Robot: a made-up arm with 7 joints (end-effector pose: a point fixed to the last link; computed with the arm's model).
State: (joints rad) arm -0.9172 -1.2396 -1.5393 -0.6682 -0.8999 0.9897 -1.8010
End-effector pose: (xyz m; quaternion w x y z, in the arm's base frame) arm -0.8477 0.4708 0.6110 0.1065 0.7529 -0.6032 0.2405
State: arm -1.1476 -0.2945 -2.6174 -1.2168 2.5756 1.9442 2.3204
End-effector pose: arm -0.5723 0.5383 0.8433 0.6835 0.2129 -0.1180 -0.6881
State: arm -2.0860 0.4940 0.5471 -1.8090 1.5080 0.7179 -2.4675
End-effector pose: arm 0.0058 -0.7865 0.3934 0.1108 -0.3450 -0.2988 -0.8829
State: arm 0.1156 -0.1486 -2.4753 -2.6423 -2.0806 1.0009 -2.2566
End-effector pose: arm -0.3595 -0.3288 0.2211 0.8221 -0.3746 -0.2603 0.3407
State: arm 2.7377 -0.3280 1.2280 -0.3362 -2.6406 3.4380 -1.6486
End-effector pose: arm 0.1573 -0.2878 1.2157 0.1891 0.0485 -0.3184 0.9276
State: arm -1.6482 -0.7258 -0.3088 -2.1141 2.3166 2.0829 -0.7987
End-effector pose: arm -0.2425 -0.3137 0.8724 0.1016 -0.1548 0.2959 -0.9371
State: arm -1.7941 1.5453 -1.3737 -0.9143 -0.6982 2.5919 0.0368
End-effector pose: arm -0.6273 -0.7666 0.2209 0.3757 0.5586 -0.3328 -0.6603
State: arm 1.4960 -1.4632 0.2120 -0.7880 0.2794 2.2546 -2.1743
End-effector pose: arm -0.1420 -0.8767 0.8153 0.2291 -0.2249 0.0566 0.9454
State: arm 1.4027 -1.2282 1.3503 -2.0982 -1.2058 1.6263 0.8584
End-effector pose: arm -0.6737 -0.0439 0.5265 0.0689 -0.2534 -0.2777 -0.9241
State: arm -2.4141 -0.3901 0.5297 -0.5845 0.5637 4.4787 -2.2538
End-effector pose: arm 0.1788 -0.0096 1.2289 0.8470 -0.4518 -0.1958 -0.2002
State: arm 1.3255 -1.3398 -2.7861 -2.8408 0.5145 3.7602 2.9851
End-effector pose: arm 0.0984 -0.0911 -0.0582 0.1467 -0.7807 -0.5839 -0.1675
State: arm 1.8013 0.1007 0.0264 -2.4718 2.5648 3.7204 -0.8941
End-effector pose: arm -0.0972 0.4704 0.3334 0.0651 -0.9876 -0.0337 -0.1387
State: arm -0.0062 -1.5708 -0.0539 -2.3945 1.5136 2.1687 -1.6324
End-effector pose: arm -0.0662 -0.0622 0.8987 0.1459 -0.3497 -0.4264 -0.8213
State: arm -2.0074 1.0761 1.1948 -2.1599 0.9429 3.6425 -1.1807
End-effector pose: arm 0.3524 -0.5438 0.2085 0.0221 -0.7409 0.5598 -0.3705
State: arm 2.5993 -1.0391 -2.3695 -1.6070 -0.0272 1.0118 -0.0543
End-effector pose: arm 0.8174 0.0679 0.1356 0.2650 -0.7081 -0.2055 0.6214
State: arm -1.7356 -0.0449 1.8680 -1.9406 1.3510 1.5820 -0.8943
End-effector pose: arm 0.6925 0.1048 0.6169 0.6065 -0.7410 -0.2738 -0.0903
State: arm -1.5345 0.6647 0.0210 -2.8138 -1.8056 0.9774 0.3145
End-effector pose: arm -0.0124 -0.2578 -0.0104 0.1803 0.5046 0.1363 -0.8332
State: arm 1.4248 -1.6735 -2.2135 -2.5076 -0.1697 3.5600 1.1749
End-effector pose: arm 0.4228 -0.1271 -0.0069 0.5337 -0.2504 0.8012 0.1024
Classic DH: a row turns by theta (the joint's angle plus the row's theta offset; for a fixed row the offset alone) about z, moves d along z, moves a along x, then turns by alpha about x. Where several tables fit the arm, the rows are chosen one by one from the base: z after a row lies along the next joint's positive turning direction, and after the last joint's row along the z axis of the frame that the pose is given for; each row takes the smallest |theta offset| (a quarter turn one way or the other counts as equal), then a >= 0, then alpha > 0; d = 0 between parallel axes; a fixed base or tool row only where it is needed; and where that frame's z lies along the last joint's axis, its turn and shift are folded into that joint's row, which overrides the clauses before.
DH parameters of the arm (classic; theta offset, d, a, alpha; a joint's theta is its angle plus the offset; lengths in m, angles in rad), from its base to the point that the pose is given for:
joint 1: 0 0.3177 0 -1.5708
joint 2: 0 0 0 1.5708
joint 3: 0 0.4157 0.0989 1.5708
joint 4: 0 0 -0.116 -1.5708
joint 5: 0 0.5401 0 1.5708
joint 6: 0 0 0.0556 1.5708
joint 7: 0 0 0 0

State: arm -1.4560 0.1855 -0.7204 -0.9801 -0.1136 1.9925 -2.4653
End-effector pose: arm -0.2722 -0.5737 1.0915 0.2334 0.8862 0.1579 -0.3678
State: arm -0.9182 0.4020 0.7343 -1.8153 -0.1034 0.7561 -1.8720
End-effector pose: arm 0.7246 -0.2046 0.4410 0.5677 -0.4706 -0.6205 0.2671
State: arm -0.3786 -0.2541 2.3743 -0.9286 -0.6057 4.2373 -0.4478
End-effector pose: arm -0.3644 0.4399 1.0339 0.5584 0.3300 -0.1135 -0.7526
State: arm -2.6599 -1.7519 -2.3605 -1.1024 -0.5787 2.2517 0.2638
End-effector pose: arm 0.4574 0.6944 -0.2015 0.1336 -0.8878 -0.3619 0.2509
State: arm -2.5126 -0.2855 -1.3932 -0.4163 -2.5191 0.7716 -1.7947
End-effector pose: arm 0.1030 0.3201 1.2855 0.4599 0.5147 0.7185 0.0864
